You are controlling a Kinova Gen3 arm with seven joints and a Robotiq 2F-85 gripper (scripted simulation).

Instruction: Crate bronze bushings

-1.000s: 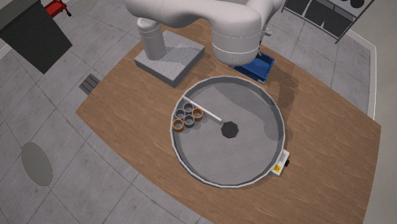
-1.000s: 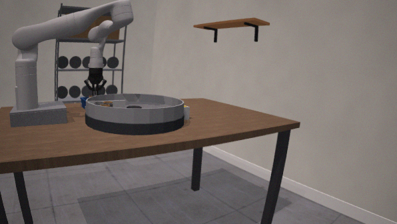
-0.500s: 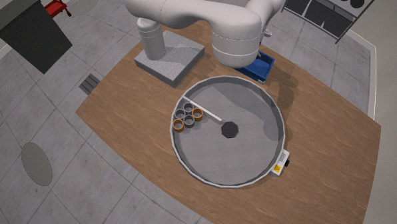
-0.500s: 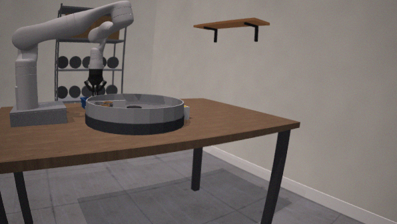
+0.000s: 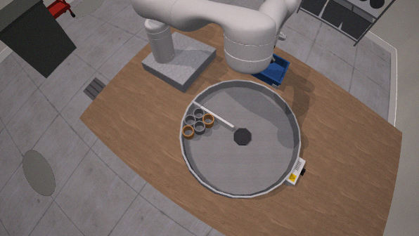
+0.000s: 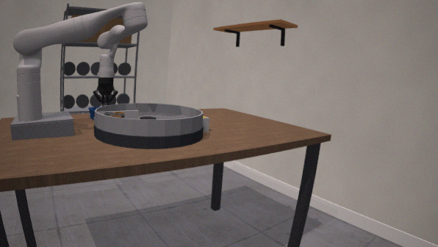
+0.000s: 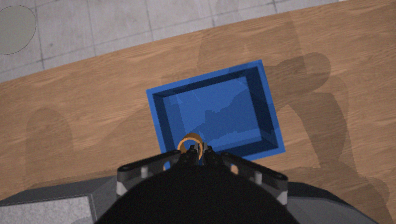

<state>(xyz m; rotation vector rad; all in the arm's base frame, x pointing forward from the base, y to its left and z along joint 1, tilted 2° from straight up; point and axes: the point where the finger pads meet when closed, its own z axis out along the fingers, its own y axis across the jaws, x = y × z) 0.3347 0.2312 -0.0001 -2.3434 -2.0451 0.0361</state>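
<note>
Right now my hand is 4 cm to the right of the blue crate, 4 cm above it and 3 cm short of it. Also, from my hand: grey turning table (31 cm to the right, 13 cm ahead, 1 cm below).
</note>
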